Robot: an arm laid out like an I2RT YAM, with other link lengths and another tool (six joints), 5 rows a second.
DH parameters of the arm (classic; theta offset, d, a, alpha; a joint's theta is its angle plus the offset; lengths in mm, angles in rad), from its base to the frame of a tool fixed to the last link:
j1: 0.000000 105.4 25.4 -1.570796
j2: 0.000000 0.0 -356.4 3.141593
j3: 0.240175 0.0 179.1 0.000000
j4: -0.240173 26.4 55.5 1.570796
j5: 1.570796 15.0 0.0 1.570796
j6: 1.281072 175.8 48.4 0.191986
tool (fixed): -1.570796 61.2 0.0 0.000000
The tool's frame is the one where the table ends.
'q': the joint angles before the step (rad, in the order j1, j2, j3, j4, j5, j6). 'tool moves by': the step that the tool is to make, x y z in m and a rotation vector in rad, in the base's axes. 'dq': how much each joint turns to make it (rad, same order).
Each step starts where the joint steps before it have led.
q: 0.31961 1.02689 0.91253 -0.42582 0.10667 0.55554
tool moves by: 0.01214 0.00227 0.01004 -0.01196 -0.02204 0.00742
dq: -0.00028 0.02794 0.03211 0.01514 0.00260 -0.01978
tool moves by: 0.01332 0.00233 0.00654 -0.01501 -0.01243 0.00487
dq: 0.00055 0.03675 0.02645 0.01941 0.00521 -0.01803
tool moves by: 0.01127 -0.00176 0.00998 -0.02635 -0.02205 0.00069
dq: -0.00384 0.02470 0.03653 0.00452 0.01144 -0.03037
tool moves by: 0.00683 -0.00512 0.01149 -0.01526 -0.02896 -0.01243
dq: -0.01247 0.00576 0.03125 0.00017 0.01081 -0.02089
